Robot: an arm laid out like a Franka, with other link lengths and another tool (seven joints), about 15 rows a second.
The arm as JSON. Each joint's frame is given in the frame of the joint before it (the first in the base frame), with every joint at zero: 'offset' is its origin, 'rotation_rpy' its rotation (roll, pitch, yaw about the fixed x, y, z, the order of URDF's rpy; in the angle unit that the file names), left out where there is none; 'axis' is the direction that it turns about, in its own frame. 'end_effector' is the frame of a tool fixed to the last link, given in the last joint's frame.
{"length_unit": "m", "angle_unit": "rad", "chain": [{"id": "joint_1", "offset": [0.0, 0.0, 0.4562], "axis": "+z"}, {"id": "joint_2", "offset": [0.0, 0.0, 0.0], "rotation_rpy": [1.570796, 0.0, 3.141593], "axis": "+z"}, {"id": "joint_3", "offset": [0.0, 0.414, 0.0], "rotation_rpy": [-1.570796, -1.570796, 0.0], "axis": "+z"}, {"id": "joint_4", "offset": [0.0, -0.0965, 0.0], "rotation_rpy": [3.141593, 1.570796, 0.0], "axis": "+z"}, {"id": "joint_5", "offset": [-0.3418, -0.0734, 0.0], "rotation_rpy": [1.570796, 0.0, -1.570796], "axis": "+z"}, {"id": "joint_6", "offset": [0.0, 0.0, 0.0], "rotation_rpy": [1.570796, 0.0, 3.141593], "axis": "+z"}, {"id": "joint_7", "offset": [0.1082, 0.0, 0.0], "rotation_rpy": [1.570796, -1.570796, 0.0], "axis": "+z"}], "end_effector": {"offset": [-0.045, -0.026, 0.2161], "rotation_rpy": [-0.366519, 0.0, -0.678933]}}
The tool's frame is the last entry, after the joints.
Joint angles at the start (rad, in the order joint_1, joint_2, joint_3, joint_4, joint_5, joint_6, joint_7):
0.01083 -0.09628 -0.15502 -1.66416 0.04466 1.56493 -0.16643
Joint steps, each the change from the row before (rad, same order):
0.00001 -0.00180 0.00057 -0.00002 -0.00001 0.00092 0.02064
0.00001 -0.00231 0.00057 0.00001 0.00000 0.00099 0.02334
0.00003 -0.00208 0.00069 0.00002 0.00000 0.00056 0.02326
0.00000 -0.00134 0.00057 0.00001 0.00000 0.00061 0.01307
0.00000 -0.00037 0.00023 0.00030 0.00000 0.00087 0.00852
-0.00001 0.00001 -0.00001 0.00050 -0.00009 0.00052 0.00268
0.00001 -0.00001 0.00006 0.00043 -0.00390 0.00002 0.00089
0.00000 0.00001 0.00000 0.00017 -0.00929 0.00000 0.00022
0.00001 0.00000 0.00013 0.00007 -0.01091 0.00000 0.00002
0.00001 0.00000 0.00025 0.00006 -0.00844 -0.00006 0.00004
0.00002 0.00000 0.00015 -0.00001 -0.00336 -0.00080 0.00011
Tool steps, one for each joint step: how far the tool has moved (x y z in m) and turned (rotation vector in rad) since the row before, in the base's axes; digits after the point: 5 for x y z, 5 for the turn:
0.00063 -0.00025 0.00103 -0.00005 -0.00146 -0.02008
0.00061 -0.00034 0.00132 0.00003 -0.00192 -0.02278
0.00057 -0.00027 0.00116 0.00014 -0.00128 -0.02254
0.00033 -0.00008 0.00078 0.00005 -0.00118 -0.01252
0.00049 -0.00016 0.00044 -0.00005 -0.00103 -0.00833
0.00029 -0.00014 0.00029 -0.00019 -0.00083 -0.00274
-0.00002 -0.00082 -0.00002 -0.00391 0.00014 -0.00087
-0.00024 -0.00198 -0.00046 -0.00922 0.00116 -0.00032
-0.00031 -0.00224 -0.00057 -0.01082 0.00146 0.00000
-0.00024 -0.00165 -0.00043 -0.00838 0.00118 0.00013
-0.00026 -0.00060 -0.00029 -0.00323 0.00127 0.00004

